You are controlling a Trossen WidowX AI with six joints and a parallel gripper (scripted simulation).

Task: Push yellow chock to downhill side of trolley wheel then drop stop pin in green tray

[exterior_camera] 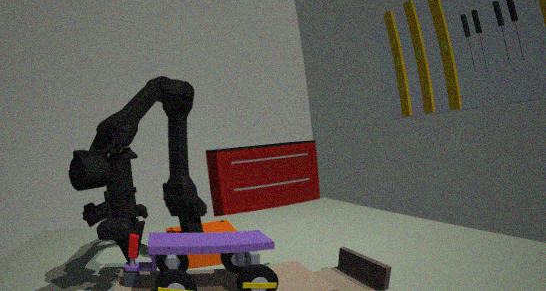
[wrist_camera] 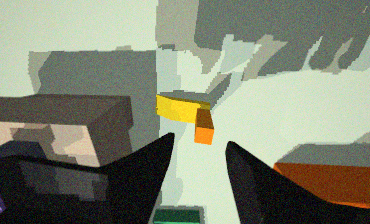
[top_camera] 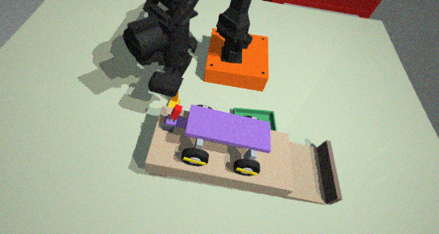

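The yellow chock lies 6 cm below my gripper tip and 2 cm ahead of it. Round my gripper tip: trolley 16 cm ahead, 13 cm to the left, 4 cm above; then dark end wall 41 cm to the left, 18 cm ahead, 5 cm below; then red-headed stop pin 13 cm ahead, 5 cm above, 2 cm to the left.
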